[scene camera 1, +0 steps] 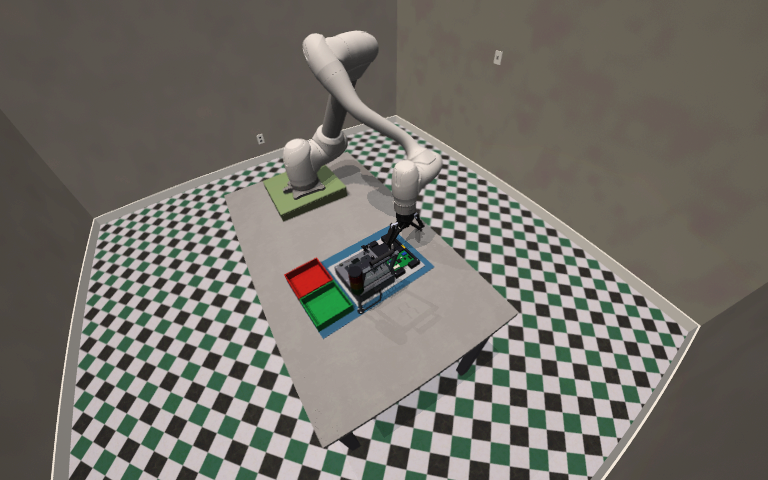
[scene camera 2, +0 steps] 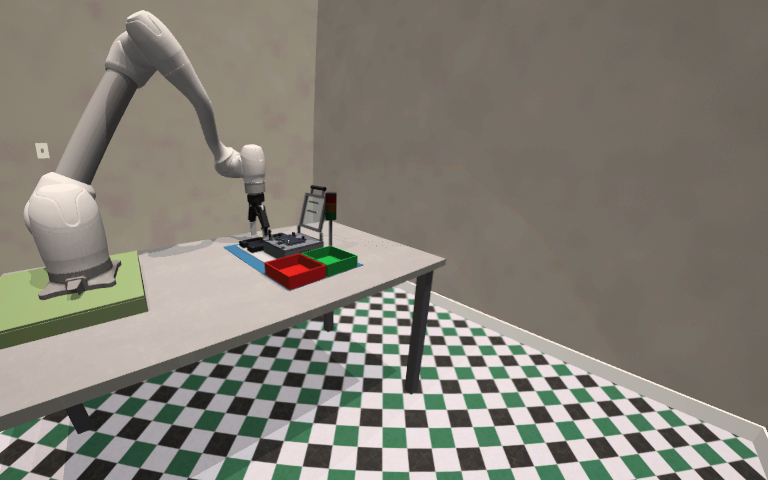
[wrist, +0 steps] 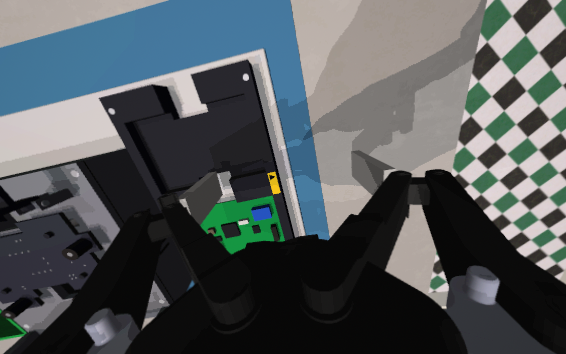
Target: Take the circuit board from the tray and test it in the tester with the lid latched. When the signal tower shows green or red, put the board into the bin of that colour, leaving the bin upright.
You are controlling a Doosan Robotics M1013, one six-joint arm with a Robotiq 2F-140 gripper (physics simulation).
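Where they show: gripper, between the fingertips: [scene camera 1: 404, 246] [scene camera 2: 260, 238] [wrist: 284, 173]; arm's base, origin of its link: [scene camera 1: 306, 186] [scene camera 2: 84, 279].
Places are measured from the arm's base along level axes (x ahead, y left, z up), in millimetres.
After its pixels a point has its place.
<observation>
The green circuit board [scene camera 1: 403, 260] @(x 697, y 237, z -36 mm) [wrist: 242, 207] @(x 662, y 235, z -36 mm) lies in the near pocket of the black tray [scene camera 2: 252, 244] @(x 572, y 222, z -42 mm) [wrist: 142, 102] @(x 550, y 165, z -28 mm); its lower part is hidden by the gripper in the wrist view. My gripper [scene camera 1: 405, 233] @(x 625, y 283, z -37 mm) [scene camera 2: 259, 230] @(x 625, y 283, z -37 mm) [wrist: 284, 173] @(x 625, y 283, z -37 mm) is open and empty above the tray area, with one fingertip over the board's left edge and the other beyond the mat. The tester [scene camera 2: 283, 247] @(x 627, y -25, z 6 mm) [wrist: 40, 245] @(x 662, y 68, z 13 mm) stands beside the tray, its lid [scene camera 2: 312, 212] @(x 800, y 76, z 107 mm) raised. The signal tower [scene camera 1: 355, 280] @(x 852, y -37, z 182 mm) [scene camera 2: 330, 206] @(x 819, y -47, z 151 mm) has dark lamps. The red bin [scene camera 1: 310, 277] @(x 587, y -158, z -50 mm) [scene camera 2: 308, 277] @(x 626, y -246, z -32 mm) and green bin [scene camera 1: 326, 305] @(x 750, y -142, z -50 mm) [scene camera 2: 342, 264] @(x 771, y -220, z -25 mm) are upright.
A blue mat [scene camera 1: 421, 268] @(x 762, y 291, z -52 mm) [scene camera 2: 254, 263] @(x 524, y 19, z -54 mm) [wrist: 200, 30] @(x 494, y 216, z -54 mm) lies under the equipment on the grey table [scene camera 1: 362, 362] @(x 1023, y -108, z -56 mm) [scene camera 2: 198, 322] @(x 284, y -309, z -56 mm). The raised lid and signal tower stand up as obstacles. The arm's base sits on a green block [scene camera 1: 314, 202] @(x 150, y 3, z -13 mm) [scene camera 2: 121, 294] @(x 111, y -153, z -6 mm). The table edge is near the gripper.
</observation>
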